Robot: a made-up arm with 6 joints. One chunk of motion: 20 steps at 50 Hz.
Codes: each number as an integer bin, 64 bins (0 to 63) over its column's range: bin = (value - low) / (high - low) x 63, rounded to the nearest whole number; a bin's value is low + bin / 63 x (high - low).
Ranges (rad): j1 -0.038..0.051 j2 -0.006..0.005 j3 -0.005..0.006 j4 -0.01..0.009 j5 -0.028..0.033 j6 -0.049..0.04
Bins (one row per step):
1: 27 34 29 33 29 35
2: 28 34 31 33 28 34
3: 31 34 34 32 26 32
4: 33 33 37 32 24 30
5: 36 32 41 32 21 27
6: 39 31 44 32 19 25
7: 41 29 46 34 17 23
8: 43 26 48 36 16 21
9: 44 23 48 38 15 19
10: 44 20 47 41 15 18
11: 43 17 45 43 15 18
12: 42 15 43 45 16 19
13: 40 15 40 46 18 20
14: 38 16 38 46 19 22
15: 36 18 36 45 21 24
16: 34 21 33 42 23 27
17: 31 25 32 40 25 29
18: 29 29 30 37 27 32
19: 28 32 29 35 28 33
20: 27 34 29 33 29 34
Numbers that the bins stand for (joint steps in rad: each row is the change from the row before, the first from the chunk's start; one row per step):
1: 0.00014 -0.00006 0.00006 -0.00005 0.00008 0.00044
2: 0.00156 -0.00006 0.00041 -0.00005 -0.00089 -0.00097
3: 0.00579 -0.00006 0.00094 -0.00035 -0.00283 -0.00379
4: 0.00862 -0.00024 0.00146 -0.00035 -0.00476 -0.00662
5: 0.01286 -0.00041 0.00216 -0.00035 -0.00767 -0.01086
6: 0.01710 -0.00059 0.00268 -0.00035 -0.00960 -0.01368
7: 0.01992 -0.00094 0.00303 0.00025 -0.01154 -0.01651
8: 0.02275 -0.00146 0.00338 0.00086 -0.01251 -0.01933
9: 0.02416 -0.00198 0.00338 0.00146 -0.01348 -0.02216
10: 0.02416 -0.00251 0.00321 0.00237 -0.01348 -0.02357
11: 0.02275 -0.00303 0.00286 0.00297 -0.01348 -0.02357
12: 0.02133 -0.00338 0.00251 0.00357 -0.01251 -0.02216
13: 0.01851 -0.00338 0.00198 0.00387 -0.01057 -0.02075
14: 0.01568 -0.00321 0.00163 0.00387 -0.00960 -0.01792
15: 0.01286 -0.00286 0.00129 0.00357 -0.00767 -0.01510
16: 0.01003 -0.00233 0.00076 0.00267 -0.00573 -0.01086
17: 0.00579 -0.00163 0.00059 0.00206 -0.00379 -0.00803
18: 0.00297 -0.00094 0.00024 0.00116 -0.00186 -0.00379
19: 0.00156 -0.00041 0.00006 0.00056 -0.00089 -0.00238
20: 0.00014 -0.00006 0.00006 -0.00005 0.00008 -0.00097

